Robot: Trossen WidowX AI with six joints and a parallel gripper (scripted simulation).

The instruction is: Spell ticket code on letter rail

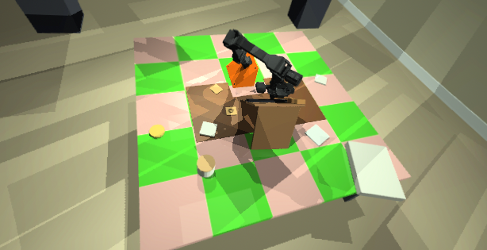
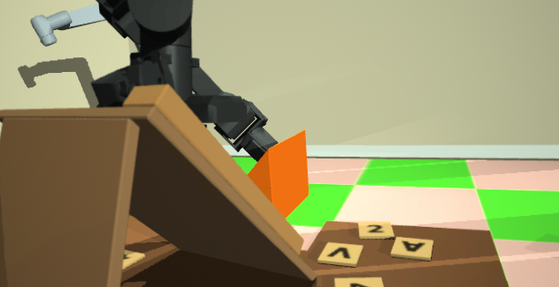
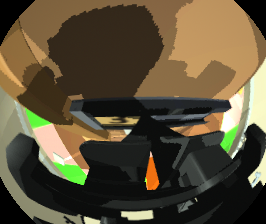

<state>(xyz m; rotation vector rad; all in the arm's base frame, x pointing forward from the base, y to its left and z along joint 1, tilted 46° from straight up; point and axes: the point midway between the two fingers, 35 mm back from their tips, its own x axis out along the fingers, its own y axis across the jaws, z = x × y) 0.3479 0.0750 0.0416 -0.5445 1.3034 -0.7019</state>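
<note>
Right now my gripper tip is 30 mm to the right of the tan tile and 10 mm short of it. Round my gripper tip: ticket 80 mm below, 60 mm behind; then white slab 450 mm to the left, 410 mm ahead, 140 mm below.
</note>
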